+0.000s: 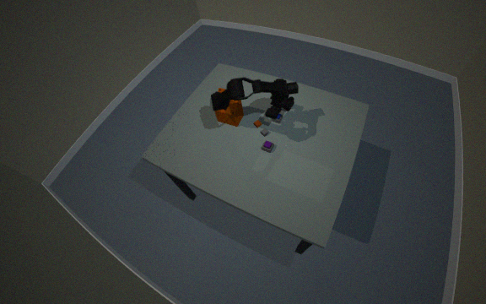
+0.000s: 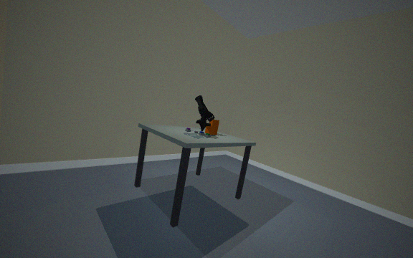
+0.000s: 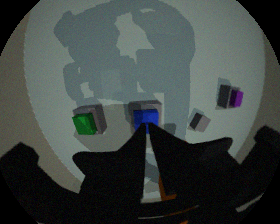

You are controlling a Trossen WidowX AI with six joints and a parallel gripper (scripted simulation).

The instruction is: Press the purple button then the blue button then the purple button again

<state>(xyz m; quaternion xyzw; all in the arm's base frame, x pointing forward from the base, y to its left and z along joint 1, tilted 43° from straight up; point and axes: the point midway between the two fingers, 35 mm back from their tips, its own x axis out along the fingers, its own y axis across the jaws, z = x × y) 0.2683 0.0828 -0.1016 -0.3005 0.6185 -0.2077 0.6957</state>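
My gripper tip is now 10 mm above the blue button. The rest, counted from my gripper tip: small orange block: 90 mm to the right, 80 mm behind, 30 mm below; then small grey block: 120 mm to the right, 30 mm below, 20 mm behind; then green button: 100 mm to the left, 10 mm below, 10 mm behind.
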